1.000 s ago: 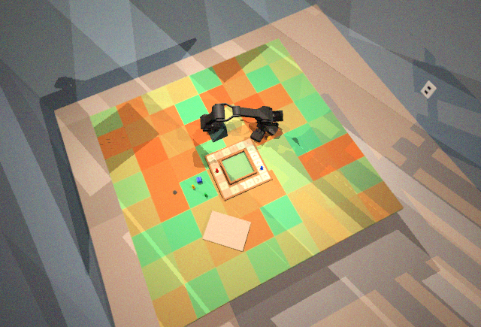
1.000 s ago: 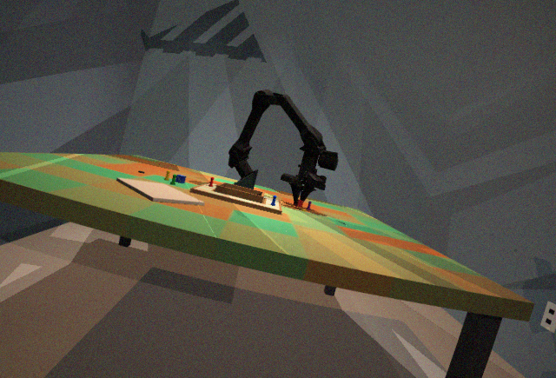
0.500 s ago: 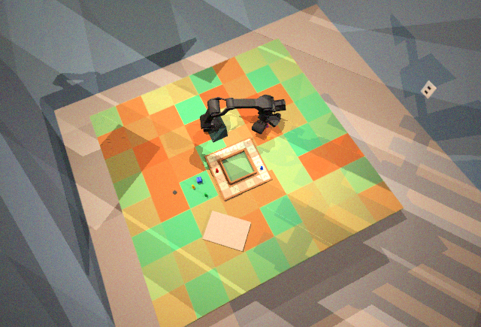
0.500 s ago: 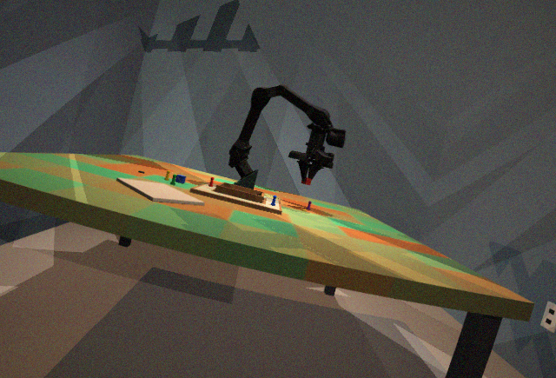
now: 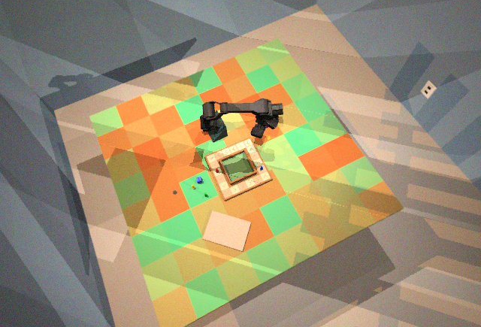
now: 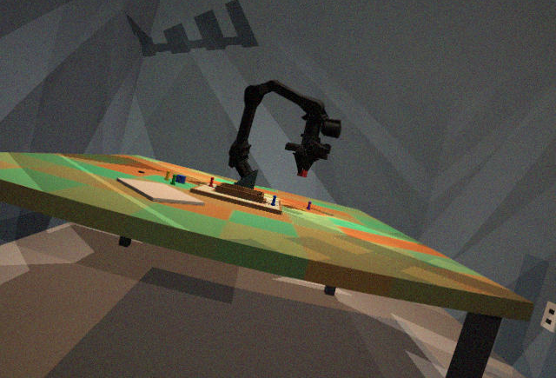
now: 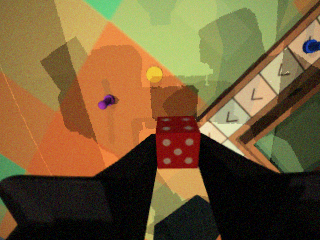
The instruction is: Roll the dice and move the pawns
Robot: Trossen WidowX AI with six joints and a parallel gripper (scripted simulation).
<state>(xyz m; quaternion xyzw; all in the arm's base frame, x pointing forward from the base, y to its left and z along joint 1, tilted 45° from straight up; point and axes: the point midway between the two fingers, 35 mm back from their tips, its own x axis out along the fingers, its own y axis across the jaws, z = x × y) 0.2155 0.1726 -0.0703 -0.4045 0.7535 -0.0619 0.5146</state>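
The yellow pawn lies 47 cm to the right of my gripper tip, 12 cm below it and 2 cm ahead of it. Round my gripper tip: blue pawn: 15 cm ahead, 11 cm to the right, 10 cm below; purple pawn: 12 cm below, 7 cm to the left, 6 cm behind; yellow disc: 13 cm below, 4 cm to the left, 1 cm ahead.
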